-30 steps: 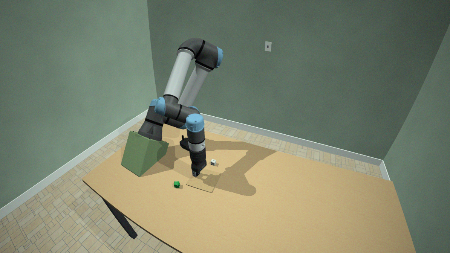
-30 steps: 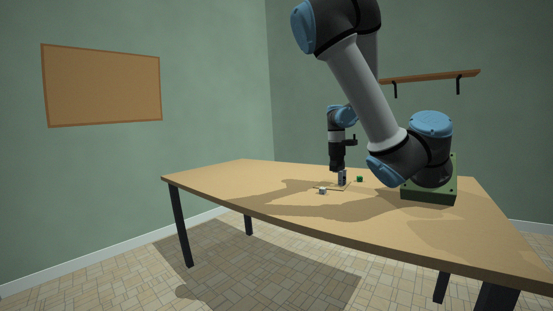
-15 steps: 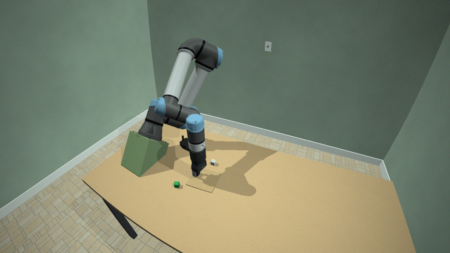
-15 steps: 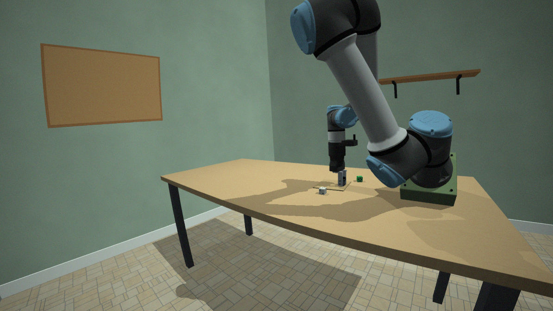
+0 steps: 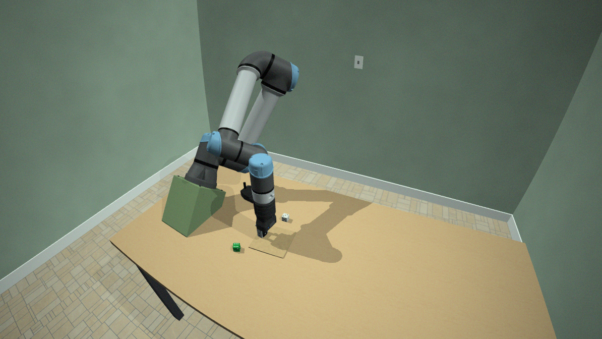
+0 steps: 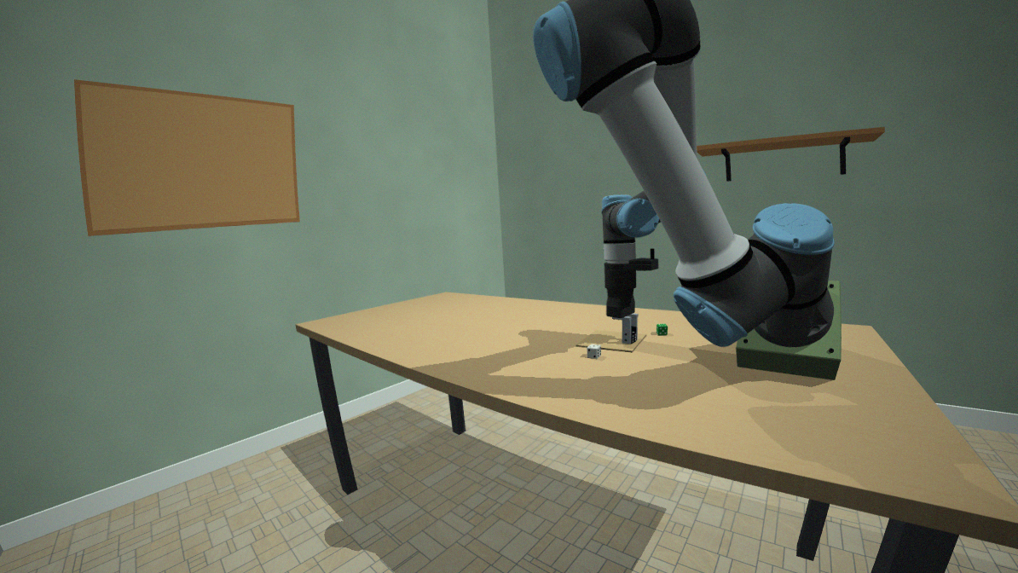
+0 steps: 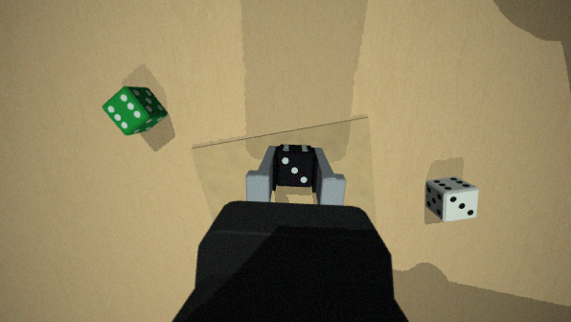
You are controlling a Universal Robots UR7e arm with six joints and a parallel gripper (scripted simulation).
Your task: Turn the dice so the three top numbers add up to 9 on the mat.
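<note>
Right now my hand is 10 mm above the black die. Also, from my hand: white die: 120 mm to the left, 30 mm ahead, 10 mm below; green die: 110 mm to the right, 40 mm behind, 10 mm below; tan mat: 50 mm ahead, 20 mm below.
</note>
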